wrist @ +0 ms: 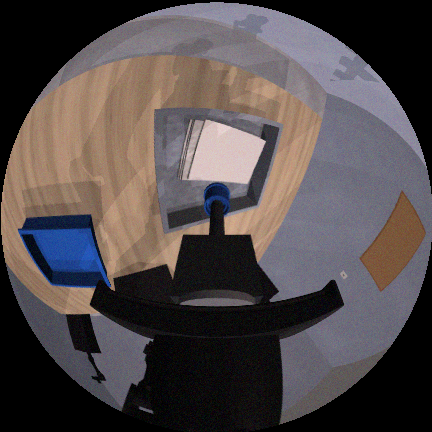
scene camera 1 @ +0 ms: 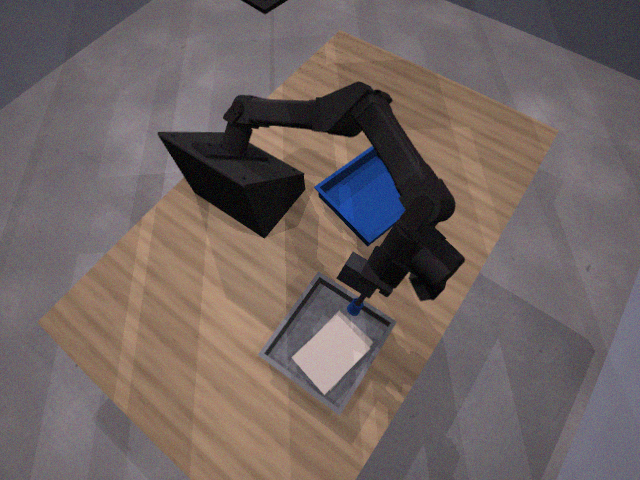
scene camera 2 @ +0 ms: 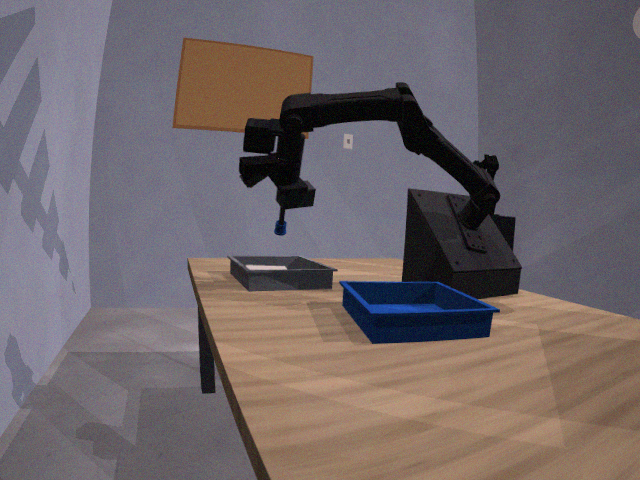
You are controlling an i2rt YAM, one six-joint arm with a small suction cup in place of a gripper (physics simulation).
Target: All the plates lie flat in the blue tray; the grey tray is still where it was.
Observation:
My suction cup (scene camera 1: 352, 309) holds nothing. The cup hangs 14 cm from the middle of a grey tray (scene camera 1: 323, 298), above it. The table carries a blue tray (scene camera 2: 387, 312).
The blue tray also shows in the wrist view (wrist: 63, 247) and in scene camera 1 (scene camera 1: 362, 193). The grey tray is seen too in the wrist view (wrist: 181, 202) and in scene camera 2 (scene camera 2: 302, 273). My suction cup also shows in the wrist view (wrist: 216, 189) and in scene camera 2 (scene camera 2: 280, 230).

